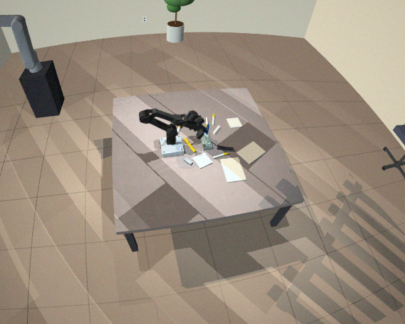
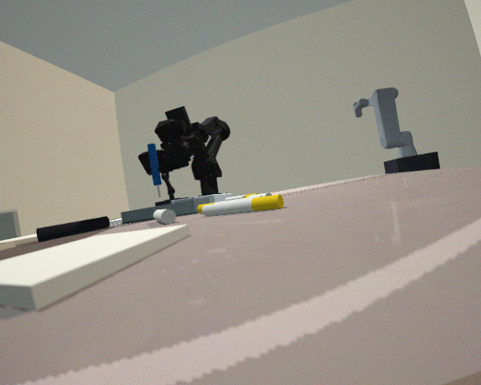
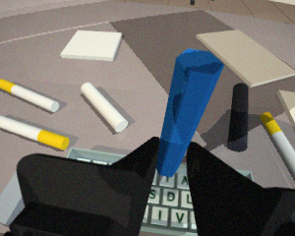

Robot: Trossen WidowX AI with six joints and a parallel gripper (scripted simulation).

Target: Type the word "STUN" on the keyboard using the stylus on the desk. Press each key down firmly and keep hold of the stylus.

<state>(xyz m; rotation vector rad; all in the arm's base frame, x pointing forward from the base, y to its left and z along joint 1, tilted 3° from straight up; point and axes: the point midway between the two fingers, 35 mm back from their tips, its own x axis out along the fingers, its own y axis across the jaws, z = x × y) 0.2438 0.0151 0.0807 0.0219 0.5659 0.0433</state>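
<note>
My gripper tip is now 15 cm to the right of the grey block, 10 cm above it and 3 cm past it. The rest, counted from my gripper tip: white cylinder 10 cm ahead, 9 cm to the left, 9 cm below; yellow marker 13 cm behind, 9 cm below, 5 cm to the right; stylus 2 cm below.
</note>
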